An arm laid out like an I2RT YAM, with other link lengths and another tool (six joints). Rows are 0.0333 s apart.
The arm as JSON. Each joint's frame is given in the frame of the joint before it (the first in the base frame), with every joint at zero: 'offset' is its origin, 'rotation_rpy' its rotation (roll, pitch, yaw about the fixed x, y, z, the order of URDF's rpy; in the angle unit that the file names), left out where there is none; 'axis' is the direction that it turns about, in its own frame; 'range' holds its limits. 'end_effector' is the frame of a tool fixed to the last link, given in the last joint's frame.
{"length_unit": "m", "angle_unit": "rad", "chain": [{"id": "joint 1", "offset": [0.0, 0.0, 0.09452], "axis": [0.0, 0.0, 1.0], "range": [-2.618, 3.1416]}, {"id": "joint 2", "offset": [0.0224, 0.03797, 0.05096], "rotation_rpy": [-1.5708, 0.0, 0.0], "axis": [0.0, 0.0, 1.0], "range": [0.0, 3.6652]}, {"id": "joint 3", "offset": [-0.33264, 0.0, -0.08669], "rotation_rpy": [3.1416, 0.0, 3.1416], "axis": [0.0, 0.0, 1.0], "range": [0.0, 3.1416]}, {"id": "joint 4", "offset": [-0.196, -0.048, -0.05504], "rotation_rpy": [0.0, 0.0, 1.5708], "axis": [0.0, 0.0, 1.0], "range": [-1.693, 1.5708]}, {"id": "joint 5", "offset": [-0.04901, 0.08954, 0.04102], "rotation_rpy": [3.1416, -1.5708, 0.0], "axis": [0.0, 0.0, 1.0], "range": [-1.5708, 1.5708]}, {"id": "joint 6", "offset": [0.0, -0.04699, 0.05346], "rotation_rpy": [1.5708, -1.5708, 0.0], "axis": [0.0, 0.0, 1.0], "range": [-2.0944, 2.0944]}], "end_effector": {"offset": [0.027, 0.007, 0.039], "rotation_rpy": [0.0, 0.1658, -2.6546]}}
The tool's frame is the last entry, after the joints.
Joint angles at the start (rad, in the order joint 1, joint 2, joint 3, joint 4, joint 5, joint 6): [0.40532, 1.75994, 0.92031, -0.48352, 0.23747, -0.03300]
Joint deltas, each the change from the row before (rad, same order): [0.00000, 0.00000, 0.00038, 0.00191, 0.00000, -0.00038]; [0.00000, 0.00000, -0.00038, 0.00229, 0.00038, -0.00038]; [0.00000, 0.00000, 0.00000, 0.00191, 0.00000, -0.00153]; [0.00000, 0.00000, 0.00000, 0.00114, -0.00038, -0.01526]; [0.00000, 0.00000, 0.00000, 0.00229, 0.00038, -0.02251]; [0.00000, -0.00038, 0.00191, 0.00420, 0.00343, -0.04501]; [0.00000, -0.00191, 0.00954, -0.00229, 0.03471, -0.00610]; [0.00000, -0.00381, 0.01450, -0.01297, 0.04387, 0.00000]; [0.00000, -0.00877, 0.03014, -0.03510, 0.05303, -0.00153]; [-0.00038, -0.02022, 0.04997, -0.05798, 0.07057, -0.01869]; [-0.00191, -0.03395, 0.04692, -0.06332, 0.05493, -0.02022]
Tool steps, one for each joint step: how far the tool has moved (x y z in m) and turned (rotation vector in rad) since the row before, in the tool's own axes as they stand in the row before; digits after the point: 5 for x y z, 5 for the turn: [0.00040, -0.00019, 0.00009, 0.00094, 0.00200, 0.00032]; [0.00023, -0.00010, 0.00015, 0.00045, 0.00184, 0.00015]; [0.00029, -0.00012, 0.00011, 0.00098, 0.00167, -0.00093]; [0.00025, 0.00029, 0.00008, 0.00328, 0.00084, -0.01465]; [0.00050, 0.00045, 0.00016, 0.00419, 0.00218, -0.02158]; [0.00170, 0.00097, 0.00015, 0.00642, 0.00714, -0.04300]; [0.00400, 0.00229, -0.00074, -0.02822, 0.02069, -0.00853]; [0.00439, 0.00334, -0.00195, -0.03892, 0.02034, -0.00492]; [0.00684, 0.00486, -0.00503, -0.04762, 0.02214, -0.00821]; [0.01124, 0.00850, -0.01002, -0.05945, 0.03475, -0.02364]; [0.00961, 0.01106, -0.01334, -0.04522, 0.03212, -0.01834]
